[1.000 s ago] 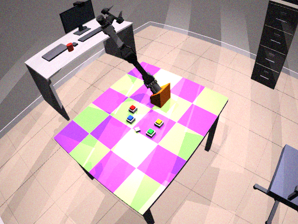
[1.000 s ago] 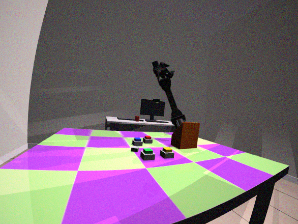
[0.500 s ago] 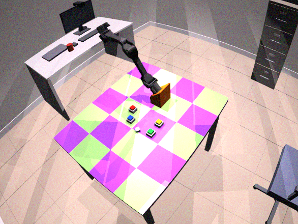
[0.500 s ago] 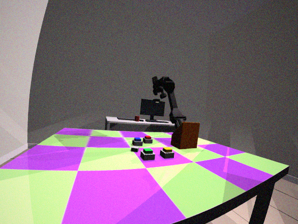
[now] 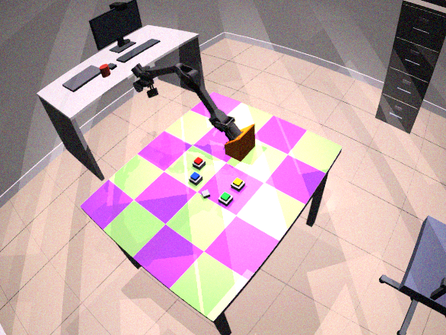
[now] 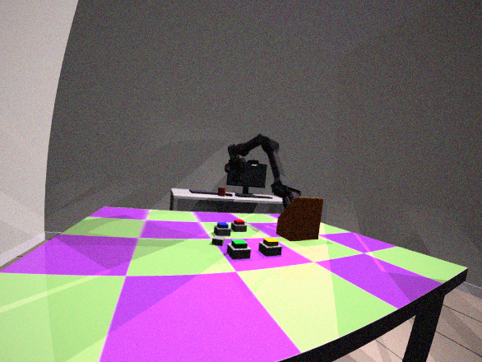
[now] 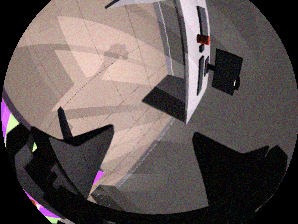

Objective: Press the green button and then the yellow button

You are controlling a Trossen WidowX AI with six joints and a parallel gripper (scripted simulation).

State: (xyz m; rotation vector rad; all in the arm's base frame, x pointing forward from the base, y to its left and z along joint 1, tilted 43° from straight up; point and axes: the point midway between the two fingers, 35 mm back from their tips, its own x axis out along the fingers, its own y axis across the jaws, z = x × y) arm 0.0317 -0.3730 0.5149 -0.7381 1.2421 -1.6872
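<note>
My gripper tip is 810 mm to the right of the green button, 230 mm short of it and 170 mm above it. From my gripper tip the other things lie so: red button: 560 mm to the left, 170 mm below, 160 mm ahead; then small grey block: 720 mm to the left, 270 mm ahead, 200 mm below; then blue button: 620 mm to the left, 240 mm ahead, 170 mm below.
</note>
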